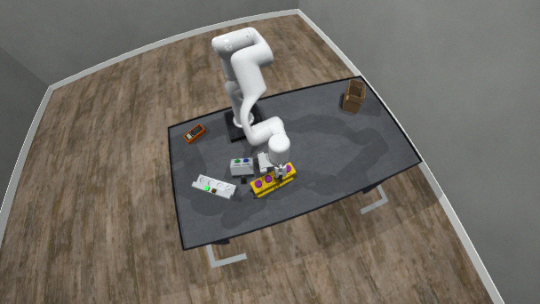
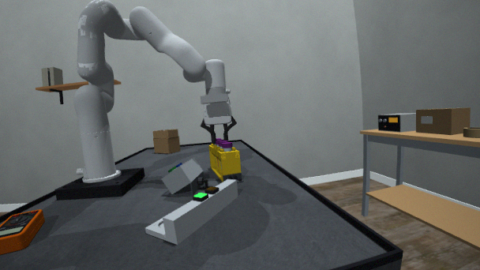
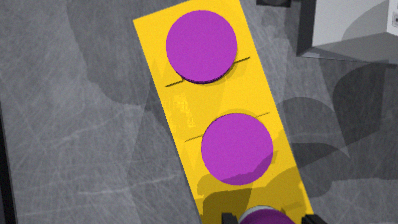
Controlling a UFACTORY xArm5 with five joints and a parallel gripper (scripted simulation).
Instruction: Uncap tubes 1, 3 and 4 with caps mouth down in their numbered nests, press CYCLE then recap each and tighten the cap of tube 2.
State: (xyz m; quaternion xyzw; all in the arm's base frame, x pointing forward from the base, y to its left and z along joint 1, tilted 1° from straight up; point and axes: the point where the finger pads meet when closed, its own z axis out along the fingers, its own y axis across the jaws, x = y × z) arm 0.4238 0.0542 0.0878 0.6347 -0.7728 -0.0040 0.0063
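My hand is 160 mm to the left of the green key, 160 mm past it and 60 mm above it. The rest, counted from my hand: table edge 210 mm ahead, 150 mm to the left, 120 mm below; then blue key 140 mm behind, 120 mm to the right, 60 mm below; then grey key housing 140 mm to the right, 130 mm behind, 70 mm below.
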